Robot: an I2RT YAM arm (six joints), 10 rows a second.
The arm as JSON. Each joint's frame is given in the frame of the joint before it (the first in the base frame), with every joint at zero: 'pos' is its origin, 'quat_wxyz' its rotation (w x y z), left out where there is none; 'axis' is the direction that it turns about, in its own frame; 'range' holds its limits. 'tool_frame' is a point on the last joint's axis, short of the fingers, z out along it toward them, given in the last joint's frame.
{
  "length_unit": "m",
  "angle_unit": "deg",
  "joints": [
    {
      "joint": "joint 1",
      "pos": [
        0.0,
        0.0,
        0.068
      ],
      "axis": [
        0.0,
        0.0,
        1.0
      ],
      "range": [
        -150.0,
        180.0
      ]
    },
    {
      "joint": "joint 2",
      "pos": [
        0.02,
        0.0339,
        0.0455
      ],
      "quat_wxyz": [
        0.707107,
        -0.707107,
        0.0,
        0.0
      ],
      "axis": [
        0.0,
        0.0,
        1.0
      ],
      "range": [
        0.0,
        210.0
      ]
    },
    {
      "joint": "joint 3",
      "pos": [
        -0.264,
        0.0,
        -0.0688
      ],
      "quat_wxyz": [
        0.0,
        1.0,
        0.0,
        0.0
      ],
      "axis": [
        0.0,
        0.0,
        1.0
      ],
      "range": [
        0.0,
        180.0
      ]
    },
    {
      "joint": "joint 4",
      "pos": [
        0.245,
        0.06,
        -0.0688
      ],
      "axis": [
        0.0,
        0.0,
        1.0
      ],
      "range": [
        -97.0,
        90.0
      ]
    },
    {
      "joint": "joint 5",
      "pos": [
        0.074,
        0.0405,
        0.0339
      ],
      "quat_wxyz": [
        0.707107,
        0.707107,
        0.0,
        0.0
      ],
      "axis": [
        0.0,
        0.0,
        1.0
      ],
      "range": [
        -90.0,
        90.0
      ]
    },
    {
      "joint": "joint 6",
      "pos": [
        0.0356,
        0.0,
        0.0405
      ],
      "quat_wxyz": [
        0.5,
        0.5,
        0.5,
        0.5
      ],
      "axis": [
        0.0,
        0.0,
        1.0
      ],
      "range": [
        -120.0,
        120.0
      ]
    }
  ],
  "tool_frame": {
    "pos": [
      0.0,
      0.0,
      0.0
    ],
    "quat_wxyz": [
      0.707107,
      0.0,
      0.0,
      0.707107
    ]
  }
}
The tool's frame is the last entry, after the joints.
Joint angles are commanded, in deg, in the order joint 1, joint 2, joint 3, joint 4, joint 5, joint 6. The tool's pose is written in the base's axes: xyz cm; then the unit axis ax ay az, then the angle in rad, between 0 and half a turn. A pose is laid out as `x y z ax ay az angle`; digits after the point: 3 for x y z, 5 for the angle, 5 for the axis.
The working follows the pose.
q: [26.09 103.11 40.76 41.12 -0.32 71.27]
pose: 31.325 15.361 14.176 0.33983 0.82120 0.45841 2.38109
Where each joint sits with the arm in this pose, in the base's axes (m; each line is computed from the numbers above, not from the rounded line before):
joint 1: 0.0000 0.0000 0.0680
joint 2: 0.0031 0.0392 0.1135
joint 3: 0.0871 0.0038 0.3706
joint 4: 0.2067 0.1390 0.1814
joint 5: 0.2967 0.1453 0.1924
joint 6: 0.3132 0.1536 0.1418
the tool: 0.3132 0.1536 0.1418

